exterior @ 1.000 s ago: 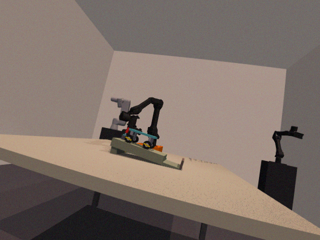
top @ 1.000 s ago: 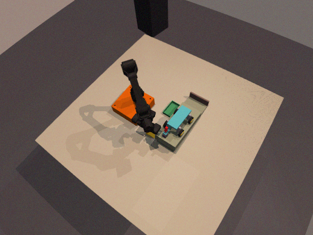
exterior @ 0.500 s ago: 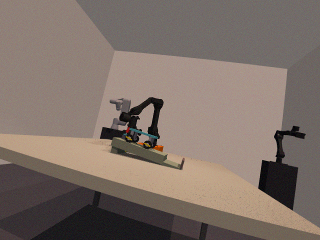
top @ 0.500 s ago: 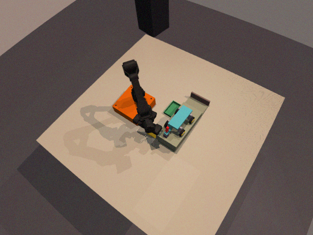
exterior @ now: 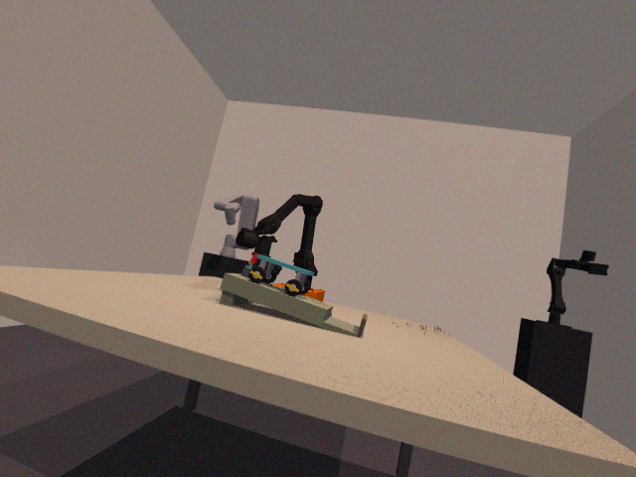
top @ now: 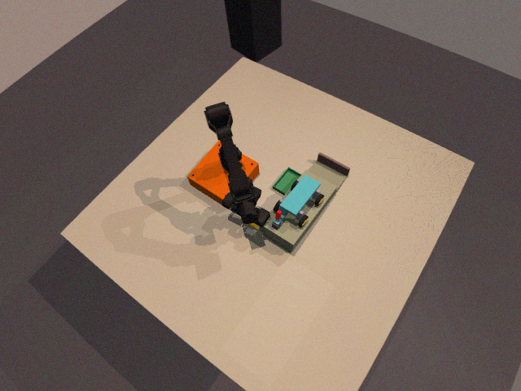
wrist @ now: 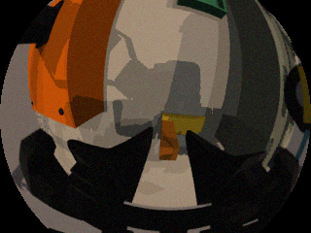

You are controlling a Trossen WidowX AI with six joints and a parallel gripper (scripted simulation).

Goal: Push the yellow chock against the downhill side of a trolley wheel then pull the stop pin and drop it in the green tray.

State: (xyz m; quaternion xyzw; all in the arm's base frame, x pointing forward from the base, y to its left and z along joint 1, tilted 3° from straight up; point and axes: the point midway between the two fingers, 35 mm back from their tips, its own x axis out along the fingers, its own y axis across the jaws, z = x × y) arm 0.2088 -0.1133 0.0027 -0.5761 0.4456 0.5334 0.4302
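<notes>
My gripper tip is 12 cm short of the red-headed stop pin, 10 cm below it and 5 cm to the right of it. Also, from my gripper tip: trolley: 16 cm to the left, 12 cm ahead, 8 cm above; yellow chock: 2 cm ahead, 1 cm to the left, 1 cm below; green tray: 24 cm to the left, 4 cm below, 1 cm behind.
</notes>
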